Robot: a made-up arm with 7 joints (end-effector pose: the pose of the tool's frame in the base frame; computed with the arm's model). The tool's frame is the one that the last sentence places.
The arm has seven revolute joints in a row. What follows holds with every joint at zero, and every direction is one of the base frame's. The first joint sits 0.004 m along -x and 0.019 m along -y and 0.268 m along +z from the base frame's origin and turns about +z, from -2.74 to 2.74 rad. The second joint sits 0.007 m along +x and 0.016 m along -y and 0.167 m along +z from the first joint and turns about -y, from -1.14 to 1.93 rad. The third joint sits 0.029 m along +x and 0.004 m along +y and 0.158 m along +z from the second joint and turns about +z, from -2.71 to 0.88 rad. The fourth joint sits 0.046 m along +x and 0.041 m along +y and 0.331 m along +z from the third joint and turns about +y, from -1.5 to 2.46 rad. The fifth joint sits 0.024 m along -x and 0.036 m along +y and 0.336 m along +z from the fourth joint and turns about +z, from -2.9 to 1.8 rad. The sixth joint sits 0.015 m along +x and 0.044 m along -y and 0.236 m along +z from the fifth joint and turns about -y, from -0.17 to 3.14 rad. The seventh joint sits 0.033 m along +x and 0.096 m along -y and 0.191 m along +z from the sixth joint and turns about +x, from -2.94 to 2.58 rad. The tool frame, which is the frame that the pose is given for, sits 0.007 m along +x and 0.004 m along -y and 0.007 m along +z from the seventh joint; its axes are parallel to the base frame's.
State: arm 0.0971 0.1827 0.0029 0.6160 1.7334 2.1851 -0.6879
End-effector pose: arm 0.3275 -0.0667 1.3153 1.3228 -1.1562 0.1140
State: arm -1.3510 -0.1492 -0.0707 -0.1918 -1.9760 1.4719 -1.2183
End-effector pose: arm 0.2952 -0.0237 1.5317 1.1836 -1.1700 1.3816
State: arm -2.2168 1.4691 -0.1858 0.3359 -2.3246 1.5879 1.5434
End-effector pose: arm 0.8063 0.6519 0.8573 2.1308 0.8271 1.0236
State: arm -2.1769 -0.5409 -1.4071 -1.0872 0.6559 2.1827 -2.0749
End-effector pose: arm 0.2005 -0.4050 1.0812 2.0825 -0.2862 0.1706
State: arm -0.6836 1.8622 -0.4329 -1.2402 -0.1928 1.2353 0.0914
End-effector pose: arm -0.1014 0.3612 -0.2717 0.6512 1.7298 0.0533
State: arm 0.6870 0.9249 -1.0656 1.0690 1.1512 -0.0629 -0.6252
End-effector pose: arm 0.1817 -0.7163 1.2655 0.3498 -0.3741 1.0578
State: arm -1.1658 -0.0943 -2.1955 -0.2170 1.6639 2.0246 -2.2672
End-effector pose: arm 0.0031 -0.0535 1.4651 1.7574 -0.2817 1.4950
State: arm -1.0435 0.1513 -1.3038 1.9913 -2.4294 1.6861 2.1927
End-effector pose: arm -0.2108 -0.6433 0.7395 0.4662 0.2956 -2.1355
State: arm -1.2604 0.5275 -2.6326 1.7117 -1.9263 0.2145 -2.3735
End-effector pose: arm -0.7377 0.5986 0.5745 1.4963 1.0242 0.7601
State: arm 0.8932 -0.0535 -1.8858 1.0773 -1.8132 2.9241 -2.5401
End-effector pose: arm 0.3791 -0.1488 1.2274 1.5713 0.3264 0.0883
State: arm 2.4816 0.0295 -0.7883 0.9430 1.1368 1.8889 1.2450
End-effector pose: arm 0.0757 0.5250 1.2268 -2.3951 -1.4553 -1.2699
